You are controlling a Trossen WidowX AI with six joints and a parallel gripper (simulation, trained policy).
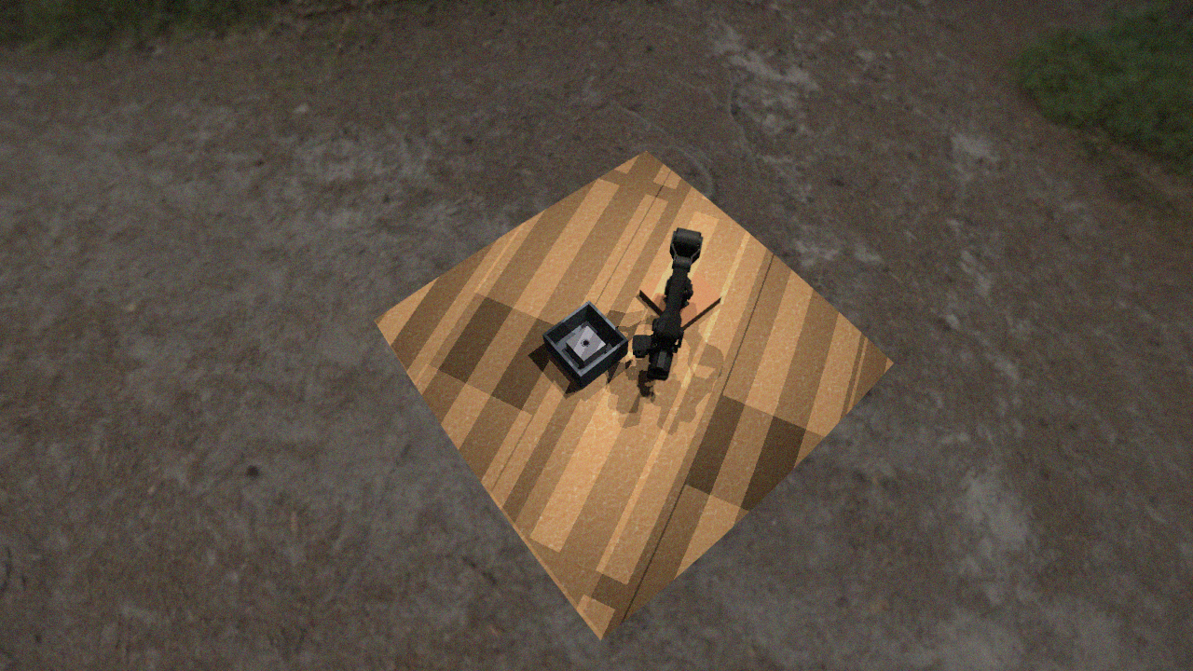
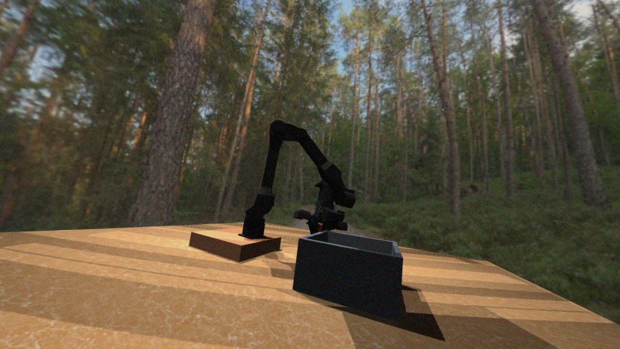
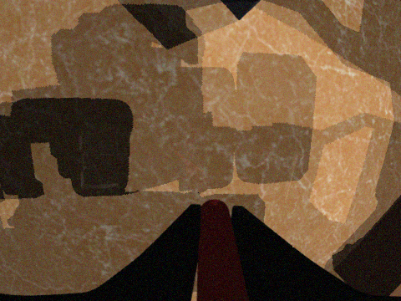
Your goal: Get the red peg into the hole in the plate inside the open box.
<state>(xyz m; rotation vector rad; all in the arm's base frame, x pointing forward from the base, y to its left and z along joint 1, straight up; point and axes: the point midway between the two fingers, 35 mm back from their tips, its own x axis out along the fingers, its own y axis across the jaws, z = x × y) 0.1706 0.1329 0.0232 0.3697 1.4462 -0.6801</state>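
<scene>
My gripper tip is now 170 mm short of the plate, 150 mm to the left of it and 10 mm below it. Round my gripper tip: red peg: 30 mm above, 10 mm to the left; then dark grey box: 170 mm ahead, 150 mm to the right.
</scene>
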